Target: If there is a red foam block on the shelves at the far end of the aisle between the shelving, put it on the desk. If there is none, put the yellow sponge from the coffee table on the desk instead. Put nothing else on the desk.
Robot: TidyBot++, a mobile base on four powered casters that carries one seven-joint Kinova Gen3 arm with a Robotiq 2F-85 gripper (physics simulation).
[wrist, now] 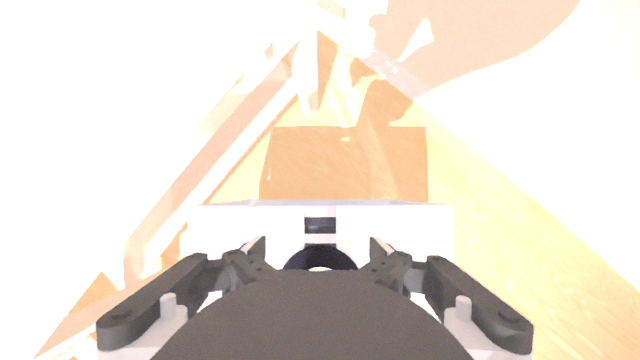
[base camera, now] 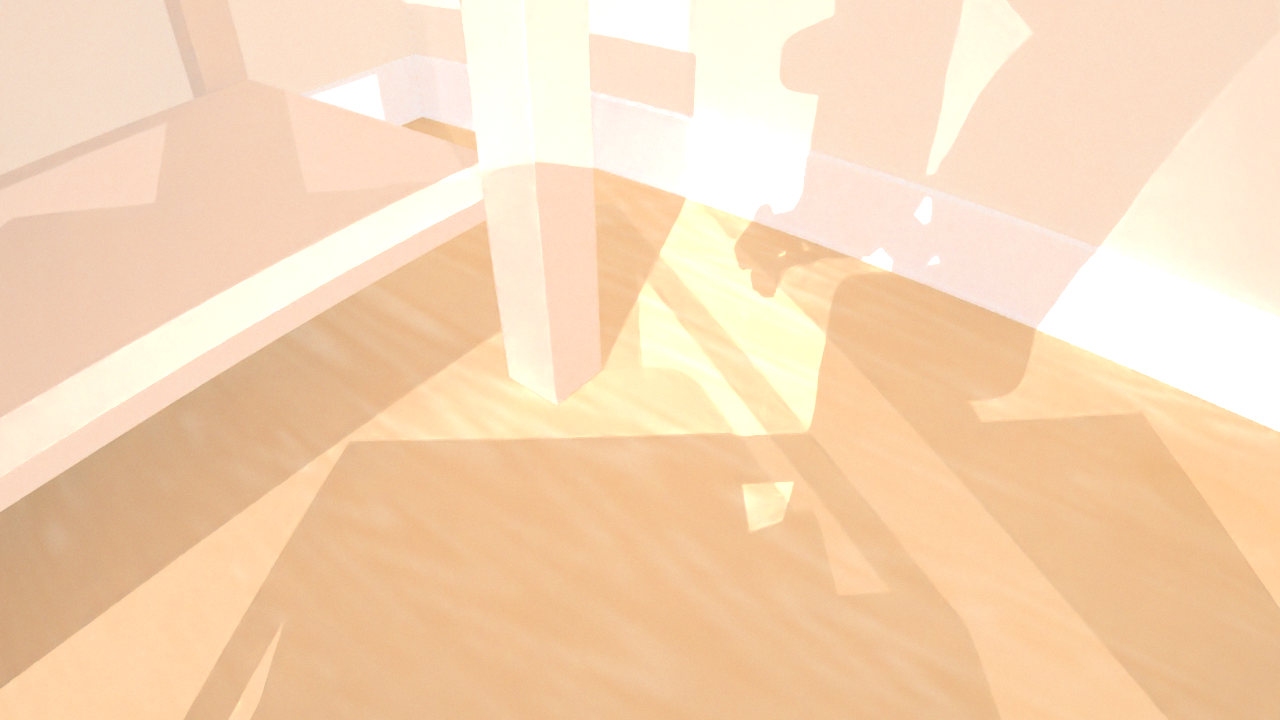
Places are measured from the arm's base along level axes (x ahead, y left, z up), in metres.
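Pixels of known places: gripper, between the fingertips: (wrist: 317, 247).
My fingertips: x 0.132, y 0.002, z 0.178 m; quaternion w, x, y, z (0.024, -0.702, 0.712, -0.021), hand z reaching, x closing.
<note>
Behind a point stands the place of what it marks.
My gripper (wrist: 317, 247) @[y 0.002, x 0.132, z 0.179 m] is open and empty, and its fingers show over the robot's own white base in the wrist view. A pale shelf unit (base camera: 556, 286) @[y 0.031, x 0.477, z -0.298 m] (wrist: 220, 145) @[y 0.317, x 0.326, z -0.247 m] stands at the left, with a square corner post and a low board. The part of the low board that shows in the base camera view holds no block. A red foam block, the yellow sponge, the coffee table and the desk do not show in either view. Strong light washes out much of the wrist view.
A pale wall with a white baseboard (base camera: 957, 232) @[y -0.308, x 0.609, z -0.334 m] (wrist: 395, 72) @[y -0.286, x 0.627, z -0.331 m] runs along the right and behind the post. The wooden floor (base camera: 537, 573) @[y 0.043, x 0.330, z -0.397 m] (wrist: 540, 280) @[y -0.896, x -0.187, z -0.397 m] lies between the shelf unit and the wall, crossed by shadows. The robot's white base (wrist: 240, 220) @[y 0.148, x 0.125, z -0.014 m] shows below the wrist.
</note>
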